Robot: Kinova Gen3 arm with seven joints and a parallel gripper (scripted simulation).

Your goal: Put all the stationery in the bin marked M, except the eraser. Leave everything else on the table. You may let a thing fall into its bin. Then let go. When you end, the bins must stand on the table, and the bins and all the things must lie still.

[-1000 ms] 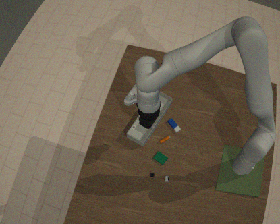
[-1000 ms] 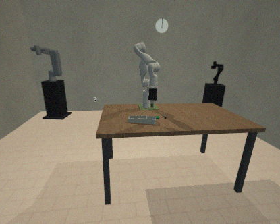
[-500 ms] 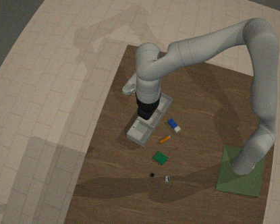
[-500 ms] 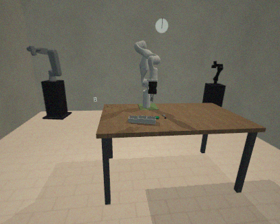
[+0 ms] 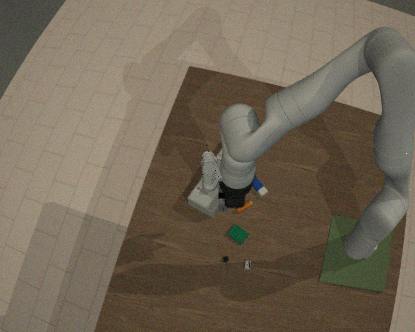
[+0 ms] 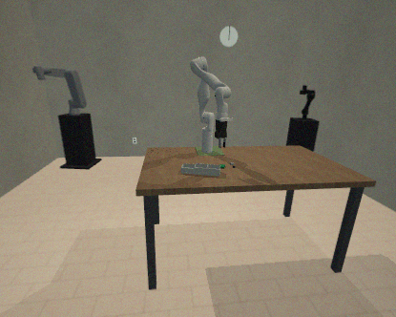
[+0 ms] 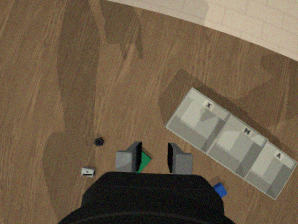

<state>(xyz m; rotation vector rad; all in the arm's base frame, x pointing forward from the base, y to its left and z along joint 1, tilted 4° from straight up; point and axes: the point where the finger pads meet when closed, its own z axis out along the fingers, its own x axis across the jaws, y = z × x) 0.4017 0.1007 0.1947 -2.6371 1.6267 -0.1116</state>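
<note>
Right now my hand is 170 mm above the small white thing, 120 mm past it and 80 mm to the right of it. From my hand the other things lie so: orange stick-like thing (170 mm below, 70 mm to the right, 40 mm behind); then small black thing (170 mm below, 100 mm to the left, 60 mm behind); then green notepad (170 mm below, 60 mm behind, 10 mm to the left).
</note>
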